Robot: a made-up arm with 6 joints. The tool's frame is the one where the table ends. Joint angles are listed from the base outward.
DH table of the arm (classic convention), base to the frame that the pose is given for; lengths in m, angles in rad. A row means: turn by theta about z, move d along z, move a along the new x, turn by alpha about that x. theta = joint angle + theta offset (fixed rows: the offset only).
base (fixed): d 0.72  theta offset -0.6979  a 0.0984  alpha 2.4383
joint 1: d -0.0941  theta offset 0  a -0.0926  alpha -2.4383
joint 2: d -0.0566  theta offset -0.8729  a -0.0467  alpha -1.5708
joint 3: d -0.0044  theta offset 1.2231  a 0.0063  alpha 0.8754
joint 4: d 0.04  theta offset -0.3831  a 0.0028  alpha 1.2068
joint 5: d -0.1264  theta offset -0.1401  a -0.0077  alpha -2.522
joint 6: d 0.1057  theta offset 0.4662  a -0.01  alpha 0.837
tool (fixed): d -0.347  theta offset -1.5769  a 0  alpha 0
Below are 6 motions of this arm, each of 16 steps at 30 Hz.
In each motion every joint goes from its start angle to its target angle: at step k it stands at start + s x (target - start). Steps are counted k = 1, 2, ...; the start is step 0. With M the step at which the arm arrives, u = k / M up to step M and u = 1 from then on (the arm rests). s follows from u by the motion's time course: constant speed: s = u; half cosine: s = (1 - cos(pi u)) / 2; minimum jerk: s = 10 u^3 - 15 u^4 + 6 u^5.
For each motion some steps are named. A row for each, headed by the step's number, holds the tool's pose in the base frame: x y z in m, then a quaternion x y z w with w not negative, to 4 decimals.
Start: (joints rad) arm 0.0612 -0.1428 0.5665 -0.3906 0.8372 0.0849
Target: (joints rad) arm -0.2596 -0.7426 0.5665 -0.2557 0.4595 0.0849
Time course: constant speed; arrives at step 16
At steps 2, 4, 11, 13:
2: -0.0697 0.3507 0.7247 -0.4531 0.6370 -0.5598 0.2748
4: -0.0511 0.3568 0.7461 -0.4351 0.6707 -0.5447 0.2534
11: 0.0221 0.3581 0.8135 -0.3668 0.7750 -0.4846 0.1732
13: 0.0445 0.3529 0.8299 -0.3458 0.8007 -0.4659 0.1491

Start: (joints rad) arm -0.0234 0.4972 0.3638 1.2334 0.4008 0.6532
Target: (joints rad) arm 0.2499 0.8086 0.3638 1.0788 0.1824 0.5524
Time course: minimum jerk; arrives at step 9
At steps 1, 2, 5, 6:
1: -0.2115 0.0106 0.8617 -0.2255 0.6144 0.1314 0.7446
2: -0.2096 0.0105 0.8625 -0.2367 0.6151 0.1295 0.7409
5: -0.1929 0.0148 0.8709 -0.3275 0.6204 0.1076 0.7045
6: -0.1866 0.0185 0.8745 -0.3591 0.6222 0.0972 0.6888

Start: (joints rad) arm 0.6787 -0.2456 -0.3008 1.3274 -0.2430 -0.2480
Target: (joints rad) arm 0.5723 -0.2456 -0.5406 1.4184 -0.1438 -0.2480
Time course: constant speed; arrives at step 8
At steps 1, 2, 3, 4, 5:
1: 0.1033 0.3658 0.6295 -0.1124 0.4690 -0.7691 0.4195
2: 0.0999 0.3643 0.6228 -0.1225 0.4610 -0.7734 0.4175
3: 0.0963 0.3626 0.6162 -0.1326 0.4529 -0.7774 0.4157
4: 0.0924 0.3606 0.6096 -0.1428 0.4447 -0.7812 0.4141
5: 0.0883 0.3585 0.6032 -0.1531 0.4363 -0.7848 0.4128

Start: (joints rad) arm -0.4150 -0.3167 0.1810 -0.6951 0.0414 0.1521
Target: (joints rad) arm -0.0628 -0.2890 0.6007 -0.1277 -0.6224 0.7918
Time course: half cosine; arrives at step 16
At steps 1, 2, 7, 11, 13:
1: 0.0250 0.3591 0.7952 0.5903 -0.7074 0.3387 0.1905
2: 0.0385 0.3585 0.8007 0.5753 -0.7246 0.3285 0.1897
7: 0.1865 0.2918 0.8766 0.3721 -0.8990 0.1628 0.1636
11: 0.2637 0.1422 0.9289 0.1666 -0.9775 -0.0602 0.1145
13: 0.2712 0.0798 0.9323 0.0993 -0.9792 -0.1502 0.0937

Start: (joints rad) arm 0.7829 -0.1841 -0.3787 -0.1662 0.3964 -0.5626
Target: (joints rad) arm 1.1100 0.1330 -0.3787 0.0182 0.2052 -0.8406
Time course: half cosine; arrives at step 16
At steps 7, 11, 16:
7: 0.1761 0.1108 0.3953 0.3120 -0.1828 0.8732 0.3268
11: 0.1877 0.0746 0.3898 0.2979 -0.1269 0.8848 0.3351
16: 0.1930 0.0527 0.3885 0.2912 -0.0935 0.8890 0.3408

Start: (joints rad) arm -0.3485 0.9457 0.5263 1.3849 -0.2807 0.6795
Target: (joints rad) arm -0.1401 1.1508 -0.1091 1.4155 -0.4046 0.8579
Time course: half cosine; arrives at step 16
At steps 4, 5, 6, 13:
4: 0.0810 -0.1842 0.9116 -0.4402 0.5057 0.6534 0.3516
5: 0.0792 -0.1786 0.9190 -0.4625 0.5002 0.6421 0.3516
6: 0.0767 -0.1719 0.9273 -0.4875 0.4942 0.6285 0.3509
13: 0.0424 -0.1160 0.9797 -0.6494 0.4565 0.5112 0.3296

